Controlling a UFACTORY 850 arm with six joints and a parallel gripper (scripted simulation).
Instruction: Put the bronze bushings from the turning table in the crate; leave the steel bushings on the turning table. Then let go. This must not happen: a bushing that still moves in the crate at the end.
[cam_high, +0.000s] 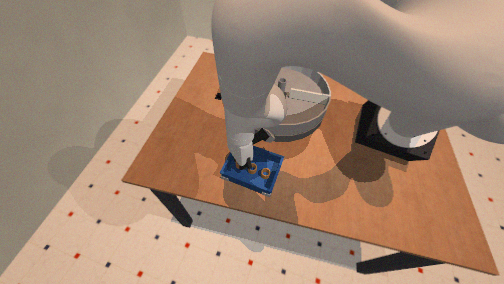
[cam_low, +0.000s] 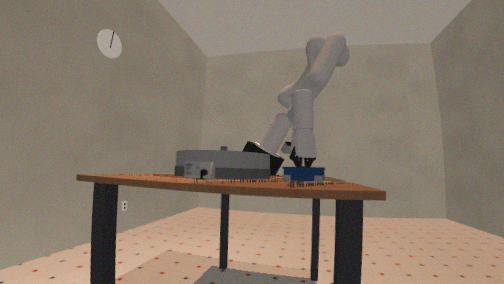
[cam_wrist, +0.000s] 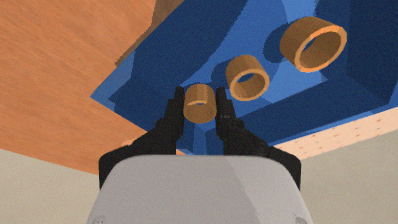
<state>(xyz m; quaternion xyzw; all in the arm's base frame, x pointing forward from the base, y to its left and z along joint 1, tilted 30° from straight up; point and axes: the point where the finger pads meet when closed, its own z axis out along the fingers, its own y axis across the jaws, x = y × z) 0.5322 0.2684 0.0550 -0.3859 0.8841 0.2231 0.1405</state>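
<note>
Now: hand 50 mm past the blue crate, 10 mm to the right of it and 10 mm above it. Also, from my hand: grey turning table: 60 mm behind, 360 mm to the right, 20 mm above.
</note>
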